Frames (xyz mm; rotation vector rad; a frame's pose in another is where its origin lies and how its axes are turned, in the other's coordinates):
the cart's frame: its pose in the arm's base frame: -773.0 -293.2 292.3 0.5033 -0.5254 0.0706
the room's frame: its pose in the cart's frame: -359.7 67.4 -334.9 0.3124 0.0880 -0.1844
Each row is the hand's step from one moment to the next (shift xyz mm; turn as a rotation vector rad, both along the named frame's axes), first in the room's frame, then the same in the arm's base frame.
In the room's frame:
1: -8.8 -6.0 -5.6 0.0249 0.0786 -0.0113
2: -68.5 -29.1 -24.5 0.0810 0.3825 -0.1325
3: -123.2 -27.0 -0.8 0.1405 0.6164 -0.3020
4: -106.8 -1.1 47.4 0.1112 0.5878 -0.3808
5: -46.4 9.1 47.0 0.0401 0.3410 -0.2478
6: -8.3 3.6 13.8 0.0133 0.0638 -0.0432
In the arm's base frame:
1: -5.5 1.4 -10.6 0.0153 0.0568 0.0589
2: -51.5 8.9 -58.4 0.0624 0.3391 0.2270
3: -110.6 1.3 -60.6 0.1390 0.6096 0.3162
4: -115.0 -19.1 -7.4 0.1419 0.6526 0.2386
5: -60.1 -21.2 19.6 0.0684 0.4019 0.1143
6: -12.8 -6.4 8.2 0.0172 0.0720 0.0252

